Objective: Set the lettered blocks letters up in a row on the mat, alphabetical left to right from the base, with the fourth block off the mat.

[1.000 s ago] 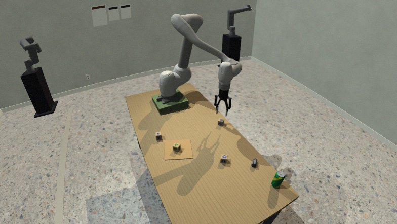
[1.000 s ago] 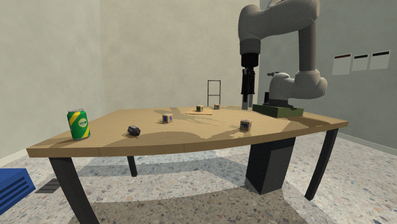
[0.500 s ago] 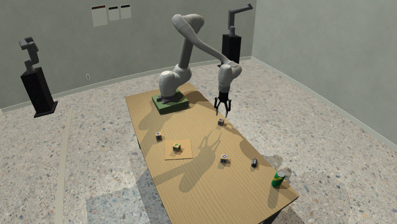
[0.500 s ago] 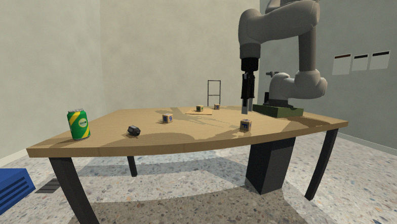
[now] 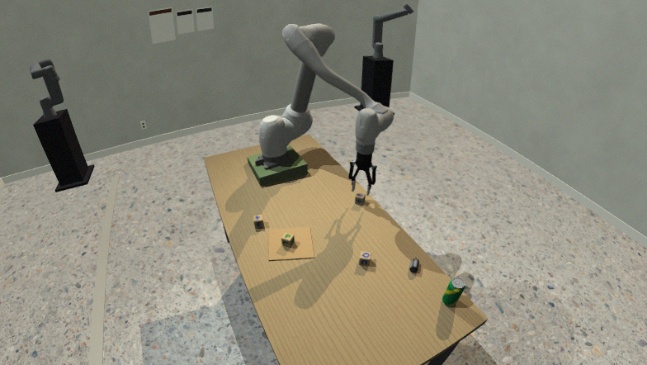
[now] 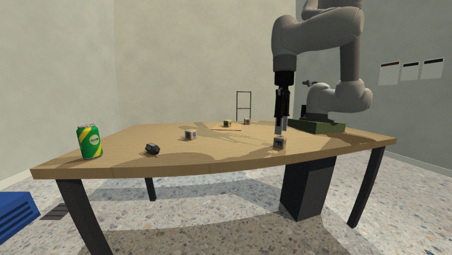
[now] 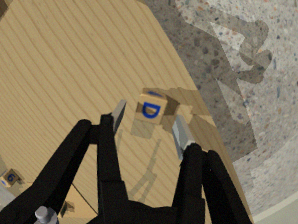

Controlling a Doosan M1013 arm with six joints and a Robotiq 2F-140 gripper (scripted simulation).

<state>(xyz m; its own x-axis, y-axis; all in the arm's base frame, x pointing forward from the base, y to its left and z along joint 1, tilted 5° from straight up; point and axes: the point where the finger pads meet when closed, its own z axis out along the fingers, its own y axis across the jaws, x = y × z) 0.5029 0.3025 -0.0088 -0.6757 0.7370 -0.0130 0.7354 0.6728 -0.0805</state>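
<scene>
Right now my hand is 7 cm above the D block. Also, from my hand: blue-lettered block 38 cm ahead, 19 cm to the right, 7 cm below; tan mat 44 cm to the right, 15 cm ahead, 9 cm below; black object 51 cm ahead, 7 cm below.
</scene>
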